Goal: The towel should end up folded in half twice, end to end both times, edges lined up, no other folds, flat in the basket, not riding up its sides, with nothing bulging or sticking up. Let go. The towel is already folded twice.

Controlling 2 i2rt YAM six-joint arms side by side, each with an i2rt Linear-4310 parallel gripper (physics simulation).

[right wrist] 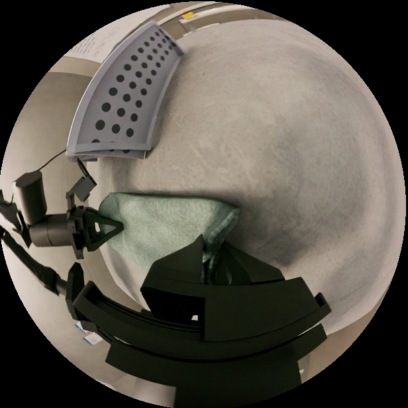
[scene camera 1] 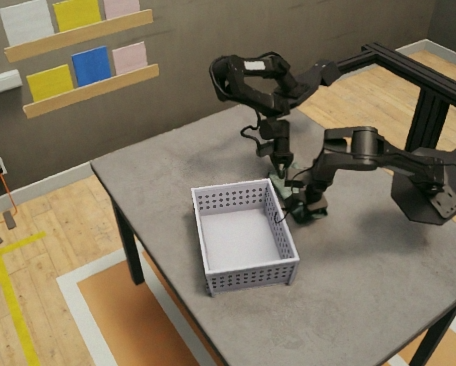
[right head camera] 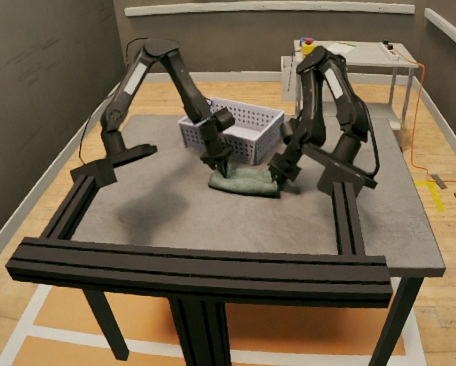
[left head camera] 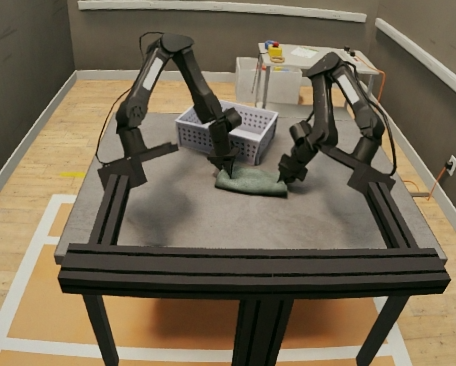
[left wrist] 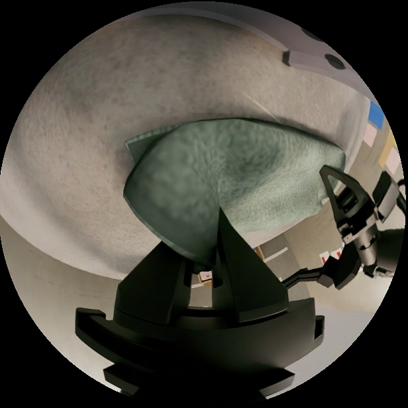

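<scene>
The folded green towel (left head camera: 252,184) (right head camera: 247,184) (scene camera 1: 284,189) (left wrist: 215,165) (right wrist: 160,215) is at mid table, in front of the basket in the head views. My left gripper (left head camera: 231,176) (right head camera: 223,175) (left wrist: 204,205) is shut on its left end; the cloth there is pulled up and a lower corner sticks out. My right gripper (left head camera: 281,181) (right head camera: 274,177) (right wrist: 208,240) is shut on its right end, where the layers are bunched. The pale lilac basket (left head camera: 192,137) (right head camera: 192,136) (scene camera 1: 250,266) (right wrist: 86,125) stands upright and empty. Whether the towel's underside touches the table cannot be told.
The grey table (left head camera: 210,225) (right head camera: 200,220) (scene camera 1: 330,290) carries the basket and towel. The black frame bar (left head camera: 250,267) (right head camera: 200,270) runs along the near side in the head views. A small side table (left head camera: 320,60) (right head camera: 370,56) stands behind the work table.
</scene>
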